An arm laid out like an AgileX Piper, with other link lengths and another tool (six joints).
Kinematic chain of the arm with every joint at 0, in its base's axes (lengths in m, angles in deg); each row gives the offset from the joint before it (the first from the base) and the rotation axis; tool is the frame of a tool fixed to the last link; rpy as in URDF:
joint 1: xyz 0 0 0.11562 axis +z
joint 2: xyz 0 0 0 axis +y
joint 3: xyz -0.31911 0 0.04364 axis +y
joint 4: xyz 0.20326 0 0.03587 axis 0.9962 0 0.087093
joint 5: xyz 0 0 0 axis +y
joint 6: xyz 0.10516 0 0.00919 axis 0.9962 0 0.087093
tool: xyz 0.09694 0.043 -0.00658 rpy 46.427 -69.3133 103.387
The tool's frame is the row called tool.
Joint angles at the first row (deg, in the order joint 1, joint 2, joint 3, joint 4, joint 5, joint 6):
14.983 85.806 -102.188 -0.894 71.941 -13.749
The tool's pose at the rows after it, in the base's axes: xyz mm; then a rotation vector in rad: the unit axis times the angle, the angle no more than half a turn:
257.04 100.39 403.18 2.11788 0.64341 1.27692
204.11 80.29 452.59 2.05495 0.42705 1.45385
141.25 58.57 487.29 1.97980 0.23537 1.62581
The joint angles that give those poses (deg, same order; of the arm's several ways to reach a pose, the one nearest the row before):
14.984 76.845 -102.187 -2.546 72.048 -10.908
14.986 66.102 -102.496 -4.778 72.317 -5.394
14.985 55.061 -101.982 -6.527 72.516 -1.025

